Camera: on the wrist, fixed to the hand. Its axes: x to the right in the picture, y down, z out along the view.
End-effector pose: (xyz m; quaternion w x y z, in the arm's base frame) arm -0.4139 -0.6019 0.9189 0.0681 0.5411 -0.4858 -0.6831
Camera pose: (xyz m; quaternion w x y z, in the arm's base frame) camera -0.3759 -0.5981 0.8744 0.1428 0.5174 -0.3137 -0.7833
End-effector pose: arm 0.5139 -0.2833 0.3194 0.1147 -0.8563 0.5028 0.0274
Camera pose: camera 0.5626 -0.2755 0.3511 0.0540 0.8788 -0.4510 -0.1464
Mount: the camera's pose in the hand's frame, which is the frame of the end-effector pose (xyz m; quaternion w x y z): 0.0122 -0.0512 -0.0258 0.9771 -0.2083 -0.0224 -0.0374
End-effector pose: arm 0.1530 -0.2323 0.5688 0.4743 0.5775 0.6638 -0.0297
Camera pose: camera 0.0984 -0.2251 0.5488 0.5975 0.4400 0.6658 0.0786
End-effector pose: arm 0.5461 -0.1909 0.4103 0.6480 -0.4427 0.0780 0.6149
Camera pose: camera 0.6047 -0.1917 0.4115 0.5657 -0.5567 -0.0829 0.6027
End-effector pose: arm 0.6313 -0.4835 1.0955 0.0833 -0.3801 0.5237 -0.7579
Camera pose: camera 0.6196 -0.4486 1.1412 0.0144 0.4253 -0.6535 0.6260
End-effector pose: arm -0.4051 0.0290 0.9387 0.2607 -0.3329 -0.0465 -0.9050
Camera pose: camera -0.4536 0.0610 0.9310 0.1505 -0.3981 0.1248 -0.8963
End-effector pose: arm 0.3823 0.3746 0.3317 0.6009 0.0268 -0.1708 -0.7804
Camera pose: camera 0.3378 0.3682 0.2941 0.5597 -0.1101 -0.0168 -0.8212
